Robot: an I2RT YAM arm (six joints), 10 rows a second.
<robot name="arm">
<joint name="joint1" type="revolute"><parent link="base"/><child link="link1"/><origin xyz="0.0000 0.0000 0.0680" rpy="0.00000 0.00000 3.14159"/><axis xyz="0 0 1"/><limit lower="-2.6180" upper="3.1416"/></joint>
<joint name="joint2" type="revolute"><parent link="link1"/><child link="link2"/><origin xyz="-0.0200 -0.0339 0.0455" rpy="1.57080 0.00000 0.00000"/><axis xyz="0 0 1"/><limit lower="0.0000" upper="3.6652"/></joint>
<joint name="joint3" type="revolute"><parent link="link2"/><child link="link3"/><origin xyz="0.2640 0.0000 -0.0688" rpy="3.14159 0.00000 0.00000"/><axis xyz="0 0 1"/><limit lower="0.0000" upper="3.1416"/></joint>
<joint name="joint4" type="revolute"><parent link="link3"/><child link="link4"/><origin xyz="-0.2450 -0.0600 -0.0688" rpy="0.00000 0.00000 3.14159"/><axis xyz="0 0 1"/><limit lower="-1.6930" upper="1.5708"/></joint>
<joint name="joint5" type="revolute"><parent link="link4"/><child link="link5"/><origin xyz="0.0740 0.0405 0.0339" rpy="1.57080 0.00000 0.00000"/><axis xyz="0 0 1"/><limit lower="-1.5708" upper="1.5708"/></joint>
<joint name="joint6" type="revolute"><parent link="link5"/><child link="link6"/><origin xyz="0.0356 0.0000 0.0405" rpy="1.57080 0.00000 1.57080"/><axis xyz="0 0 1"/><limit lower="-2.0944" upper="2.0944"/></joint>
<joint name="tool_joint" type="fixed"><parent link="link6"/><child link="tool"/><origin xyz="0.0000 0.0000 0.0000" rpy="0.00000 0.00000 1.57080"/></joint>
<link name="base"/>
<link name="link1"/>
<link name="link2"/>
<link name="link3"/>
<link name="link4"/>
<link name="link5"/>
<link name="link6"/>
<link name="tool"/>
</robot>
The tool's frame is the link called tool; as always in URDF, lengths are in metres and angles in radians.
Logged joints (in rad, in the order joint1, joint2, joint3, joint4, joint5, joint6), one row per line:
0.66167, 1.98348, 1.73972, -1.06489, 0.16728, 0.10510
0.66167, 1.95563, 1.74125, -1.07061, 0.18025, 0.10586
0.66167, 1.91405, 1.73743, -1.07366, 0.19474, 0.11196
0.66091, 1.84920, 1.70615, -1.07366, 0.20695, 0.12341
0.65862, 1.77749, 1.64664, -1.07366, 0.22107, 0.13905
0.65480, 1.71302, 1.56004, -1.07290, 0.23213, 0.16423
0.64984, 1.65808, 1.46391, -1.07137, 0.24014, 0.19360
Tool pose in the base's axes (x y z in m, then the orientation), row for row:
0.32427, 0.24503, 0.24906, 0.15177, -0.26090, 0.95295, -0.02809
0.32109, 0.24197, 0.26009, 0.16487, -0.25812, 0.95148, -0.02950
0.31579, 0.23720, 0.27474, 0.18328, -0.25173, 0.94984, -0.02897
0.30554, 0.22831, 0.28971, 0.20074, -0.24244, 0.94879, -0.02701
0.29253, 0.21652, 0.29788, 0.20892, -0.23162, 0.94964, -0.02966
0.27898, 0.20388, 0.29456, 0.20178, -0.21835, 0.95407, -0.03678
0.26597, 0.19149, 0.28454, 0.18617, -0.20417, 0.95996, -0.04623
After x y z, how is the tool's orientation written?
As a quaternion, w x y z.
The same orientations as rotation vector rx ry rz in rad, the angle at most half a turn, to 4 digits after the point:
-0.7488, 2.7351, -0.0806
-0.7355, 2.7111, -0.0841
-0.7101, 2.6792, -0.0817
-0.6774, 2.6511, -0.0755
-0.6444, 2.6420, -0.0825
-0.6098, 2.6644, -0.1027
-0.5750, 2.7035, -0.1302

